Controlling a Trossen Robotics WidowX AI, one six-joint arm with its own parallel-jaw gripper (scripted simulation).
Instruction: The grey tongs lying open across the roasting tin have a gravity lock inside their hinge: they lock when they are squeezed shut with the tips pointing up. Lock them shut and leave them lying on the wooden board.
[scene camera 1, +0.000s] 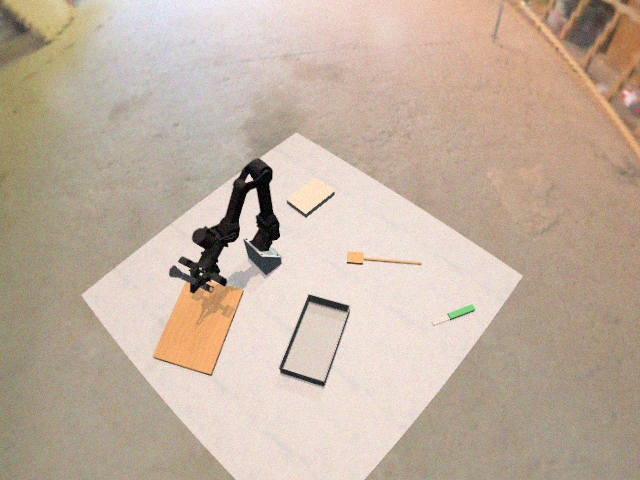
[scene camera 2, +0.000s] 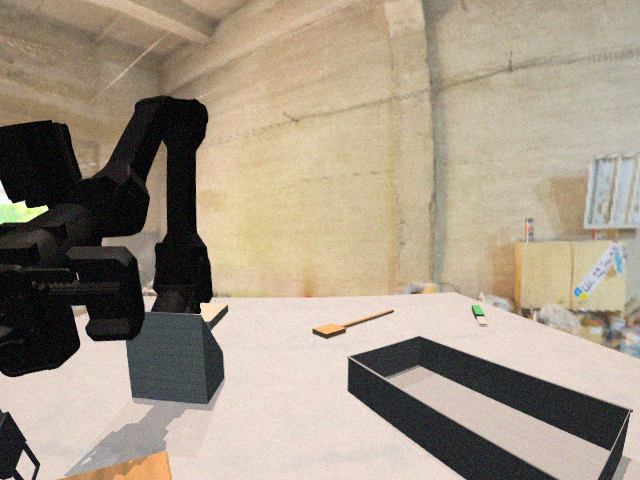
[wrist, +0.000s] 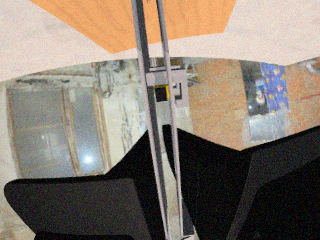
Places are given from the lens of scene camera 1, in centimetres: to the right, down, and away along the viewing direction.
gripper (scene camera 1: 191, 292): -45, 18, 153
pale flat block (scene camera 1: 310, 197): -4, -19, 197
